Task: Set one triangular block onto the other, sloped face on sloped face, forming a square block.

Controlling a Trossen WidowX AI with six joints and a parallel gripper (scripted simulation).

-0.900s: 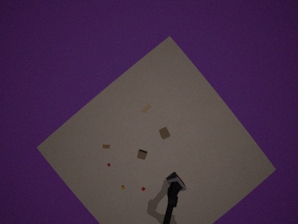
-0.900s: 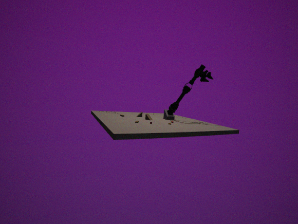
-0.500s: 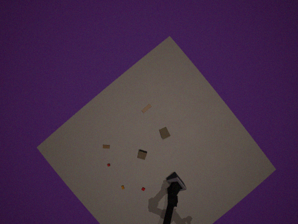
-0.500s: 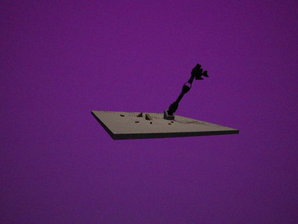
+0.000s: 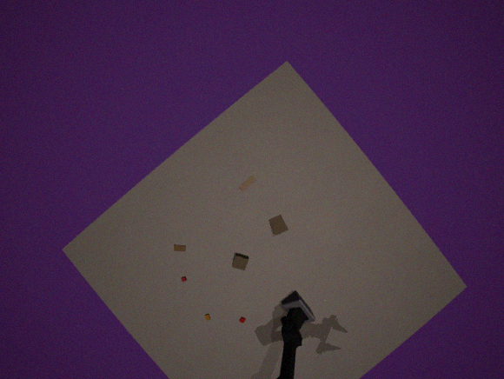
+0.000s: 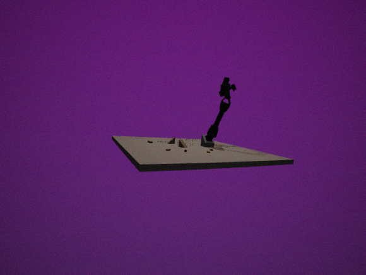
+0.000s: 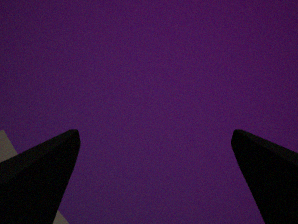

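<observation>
My gripper tip is 630 mm short of the tan triangular block and 570 mm above it. Also, from my gripper tip: orange cube 490 mm ahead, 480 mm to the left, 590 mm below; red cube 680 mm ahead, 460 mm to the left, 580 mm below.
</observation>
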